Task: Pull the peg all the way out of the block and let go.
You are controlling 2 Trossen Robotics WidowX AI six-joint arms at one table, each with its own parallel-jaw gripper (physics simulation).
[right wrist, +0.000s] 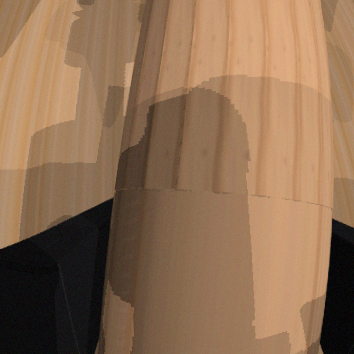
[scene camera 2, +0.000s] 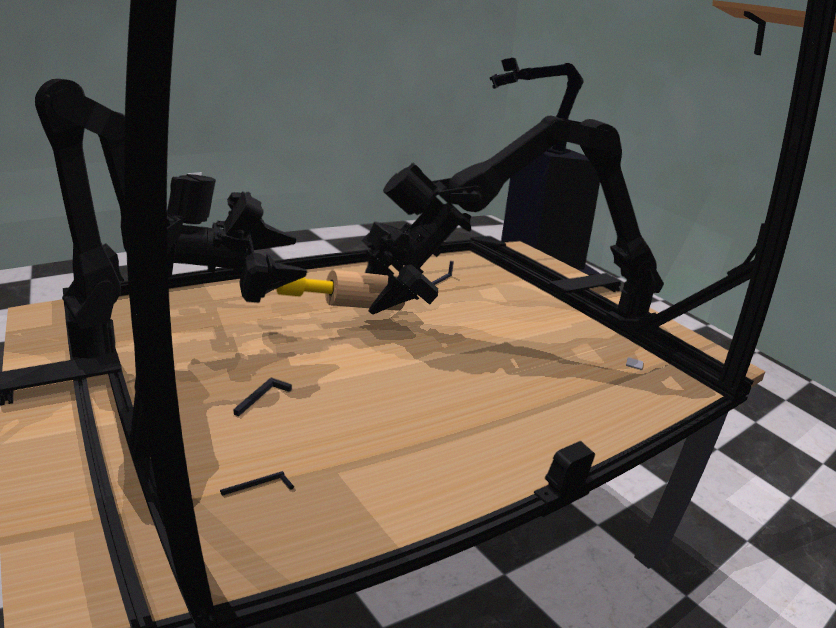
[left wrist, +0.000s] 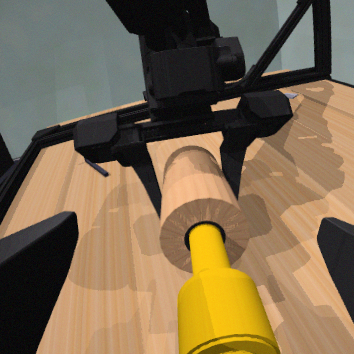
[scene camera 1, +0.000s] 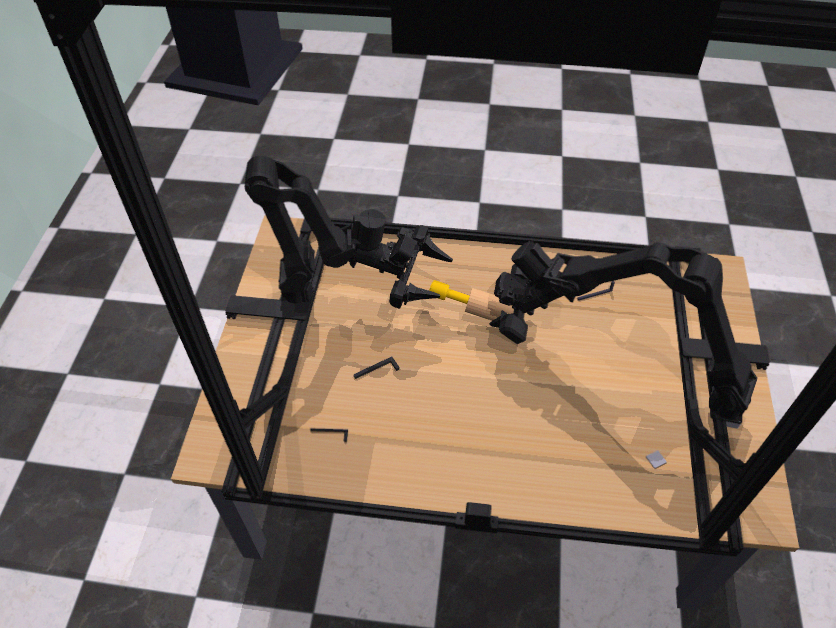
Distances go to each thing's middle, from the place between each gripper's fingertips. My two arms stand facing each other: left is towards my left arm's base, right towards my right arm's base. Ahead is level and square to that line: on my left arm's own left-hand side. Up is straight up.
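The round wooden block (scene camera 1: 480, 303) is 2 cm above my right hand. The yellow peg (scene camera 2: 297, 288) is 9 cm to the left of my right hand and 4 cm above it.
Measured from my left hand, the block is 11 cm to the right and 7 cm below, while the peg is 3 cm to the right and 5 cm below.
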